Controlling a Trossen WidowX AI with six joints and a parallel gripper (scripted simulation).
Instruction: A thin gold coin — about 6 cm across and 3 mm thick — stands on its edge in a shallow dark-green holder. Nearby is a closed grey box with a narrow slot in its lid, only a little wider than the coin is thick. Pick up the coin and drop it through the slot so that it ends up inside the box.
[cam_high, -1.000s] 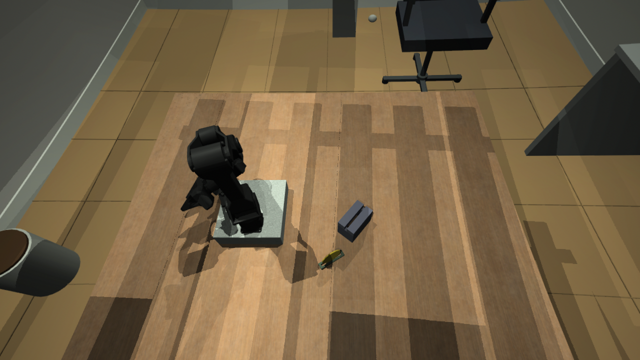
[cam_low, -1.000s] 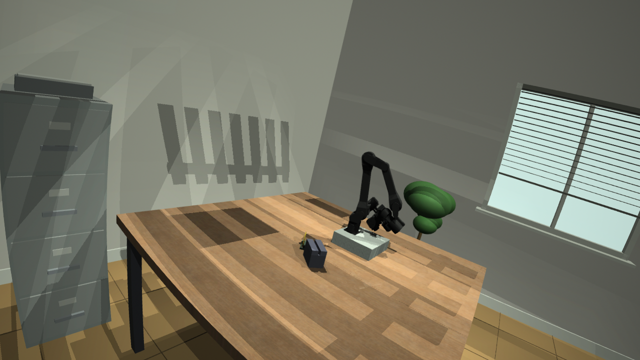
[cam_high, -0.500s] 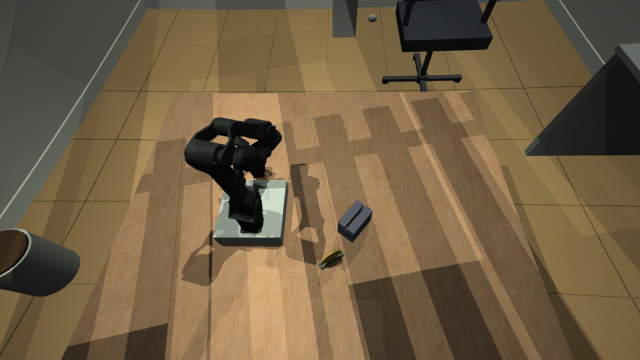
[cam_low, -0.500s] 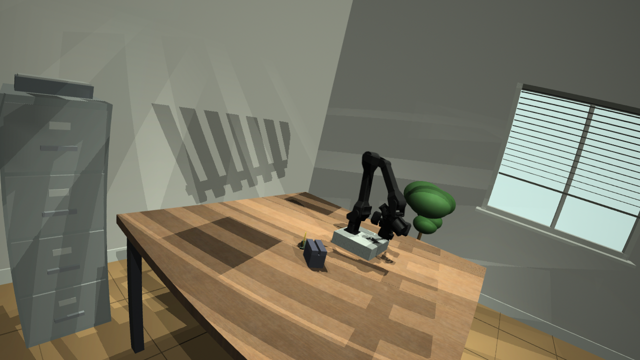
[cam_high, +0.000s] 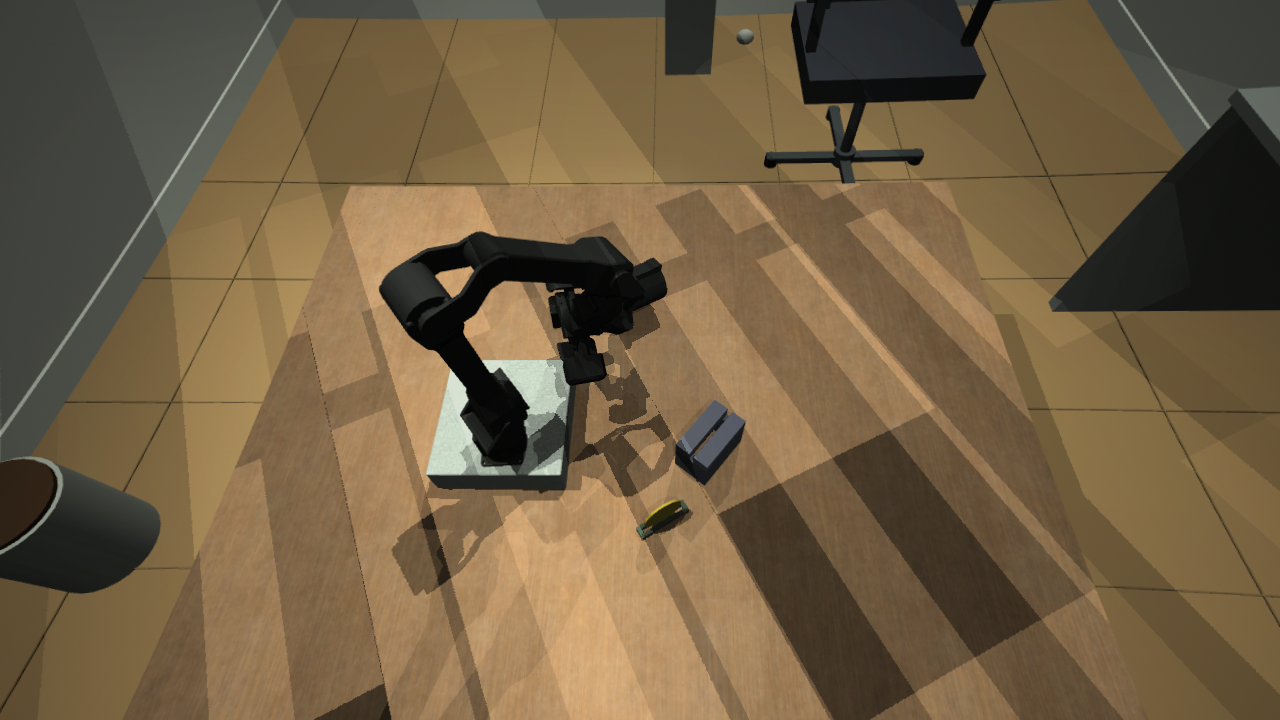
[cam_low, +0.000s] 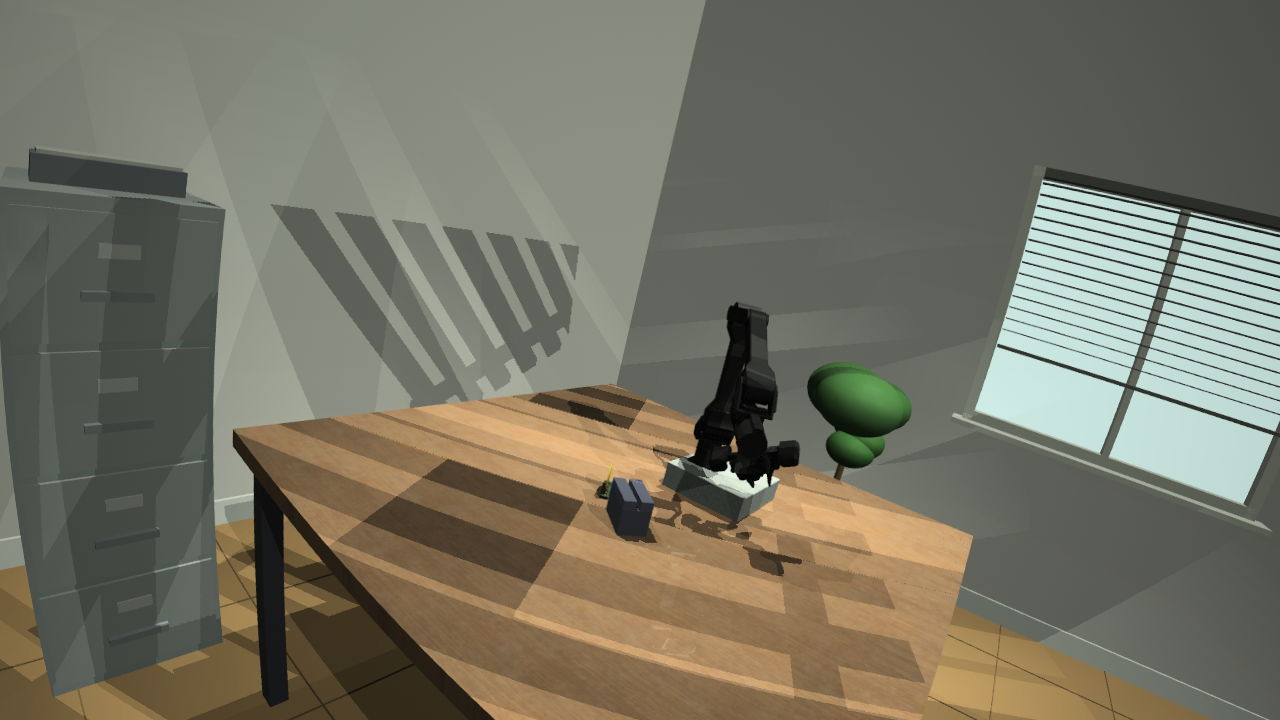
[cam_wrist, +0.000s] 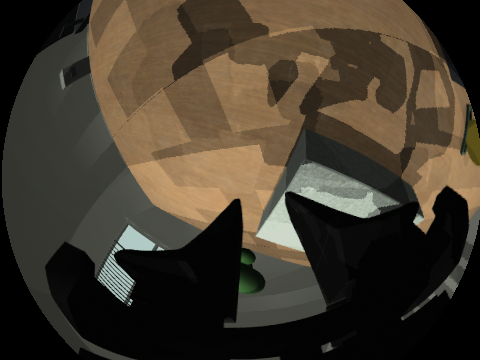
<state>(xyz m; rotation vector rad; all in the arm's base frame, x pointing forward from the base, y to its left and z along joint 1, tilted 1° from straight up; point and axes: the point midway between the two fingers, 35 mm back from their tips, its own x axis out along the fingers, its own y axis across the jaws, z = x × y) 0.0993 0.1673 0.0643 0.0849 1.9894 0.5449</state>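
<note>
My gripper tip is 290 mm to the left of the gold coin, 160 mm short of it and 60 mm above it.
</note>
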